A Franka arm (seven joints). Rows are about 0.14 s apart.
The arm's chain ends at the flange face. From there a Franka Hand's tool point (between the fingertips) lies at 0.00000 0.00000 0.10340 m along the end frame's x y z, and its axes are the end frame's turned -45 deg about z.
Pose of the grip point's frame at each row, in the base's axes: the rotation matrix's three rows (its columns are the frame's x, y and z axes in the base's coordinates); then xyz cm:
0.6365 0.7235 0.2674; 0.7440 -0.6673 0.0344; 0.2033 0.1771 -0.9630; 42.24 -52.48 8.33
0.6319 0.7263 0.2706; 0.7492 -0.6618 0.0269; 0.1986 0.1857 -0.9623; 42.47 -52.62 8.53
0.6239 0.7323 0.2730; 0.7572 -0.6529 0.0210; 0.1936 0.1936 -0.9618; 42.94 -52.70 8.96
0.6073 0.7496 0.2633; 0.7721 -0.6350 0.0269; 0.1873 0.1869 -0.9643; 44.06 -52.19 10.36
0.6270 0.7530 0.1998; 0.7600 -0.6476 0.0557; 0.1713 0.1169 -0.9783; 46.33 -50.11 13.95
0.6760 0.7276 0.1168; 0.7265 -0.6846 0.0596; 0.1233 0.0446 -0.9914; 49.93 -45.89 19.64
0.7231 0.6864 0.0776; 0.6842 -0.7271 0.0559; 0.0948 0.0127 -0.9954; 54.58 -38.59 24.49
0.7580 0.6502 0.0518; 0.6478 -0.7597 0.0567; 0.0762 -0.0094 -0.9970; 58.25 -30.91 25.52
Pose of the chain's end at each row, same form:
0.9617 0.0615 0.2674; 0.0542 -0.9979 0.0344; 0.2690 -0.0185 -0.9630; 39.48 -52.84 18.29
0.9604 0.0668 0.2706; 0.0618 -0.9977 0.0269; 0.2717 -0.0091 -0.9623; 39.67 -52.90 18.48
0.9590 0.0767 0.2730; 0.0738 -0.9971 0.0210; 0.2738 0.0000 -0.9618; 40.12 -52.92 18.91
0.9595 0.1006 0.2633; 0.0969 -0.9950 0.0269; 0.2646 -0.0003 -0.9643; 41.34 -52.47 20.33
0.9758 0.0891 0.1998; 0.0795 -0.9953 0.0557; 0.2038 -0.0385 -0.9783; 44.26 -50.69 24.07
0.9925 0.0365 0.1168; 0.0296 -0.9978 0.0596; 0.1187 -0.0556 -0.9914; 48.72 -46.51 29.89
0.9967 -0.0260 0.0776; -0.0303 -0.9979 0.0559; 0.0760 -0.0581 -0.9954; 53.78 -39.17 34.78
0.9957 -0.0762 0.0518; -0.0791 -0.9953 0.0567; 0.0472 -0.0605 -0.9970; 57.71 -31.50 35.83

